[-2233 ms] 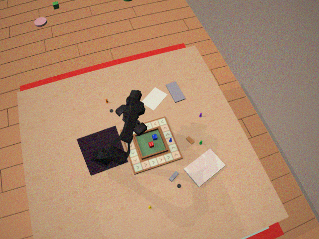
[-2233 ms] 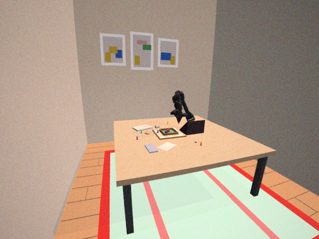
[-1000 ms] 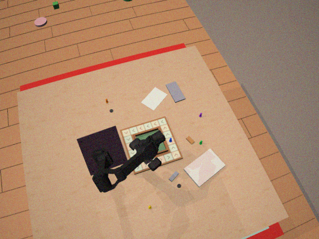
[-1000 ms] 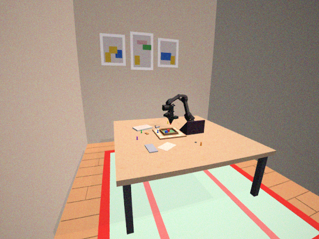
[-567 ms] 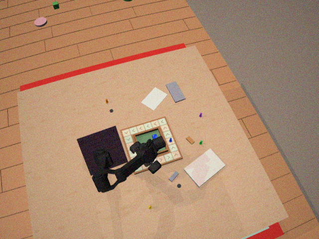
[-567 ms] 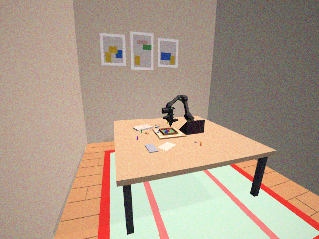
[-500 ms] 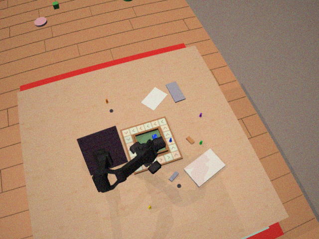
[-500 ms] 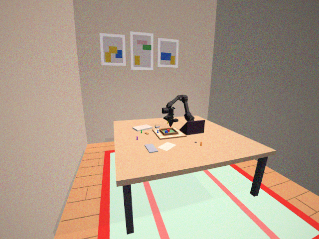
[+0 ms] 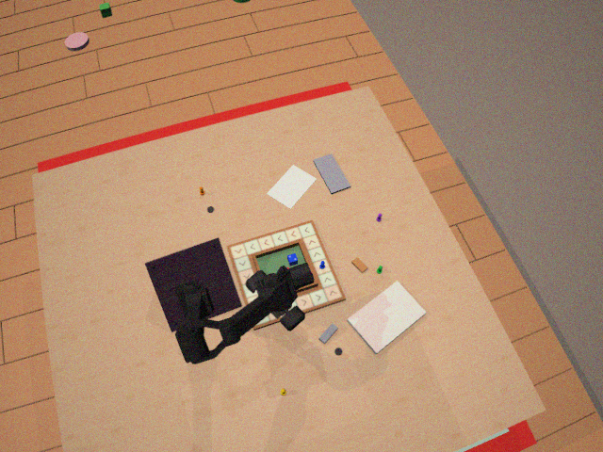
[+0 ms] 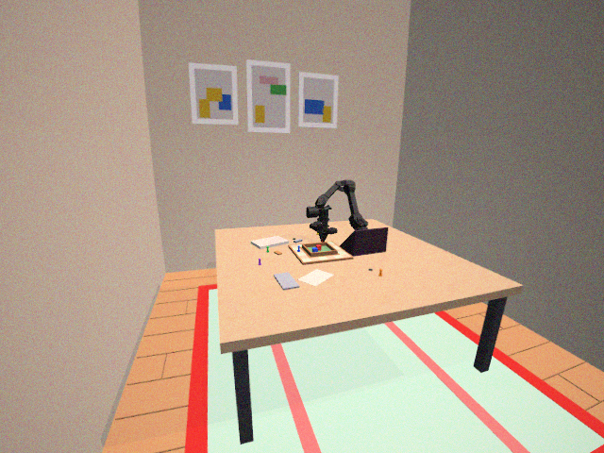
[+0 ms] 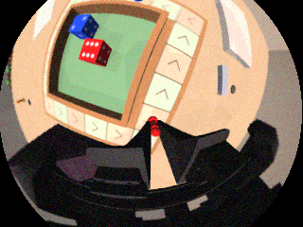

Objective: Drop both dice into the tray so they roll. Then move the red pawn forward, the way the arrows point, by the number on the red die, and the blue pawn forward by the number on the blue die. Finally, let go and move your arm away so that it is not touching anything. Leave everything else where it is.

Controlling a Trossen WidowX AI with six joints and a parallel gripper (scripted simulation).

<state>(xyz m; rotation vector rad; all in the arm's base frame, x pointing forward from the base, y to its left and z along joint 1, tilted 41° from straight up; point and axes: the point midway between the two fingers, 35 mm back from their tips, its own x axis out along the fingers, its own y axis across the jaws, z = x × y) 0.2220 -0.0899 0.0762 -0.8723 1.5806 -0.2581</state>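
The red pawn lies 1 cm above my gripper tip. The rest, counted from my gripper tip: small grey block 12 cm ahead, 11 cm to the right, 2 cm below; then blue pawn 18 cm ahead, 9 cm to the left; then green tray 11 cm to the left, 7 cm ahead, 2 cm below.
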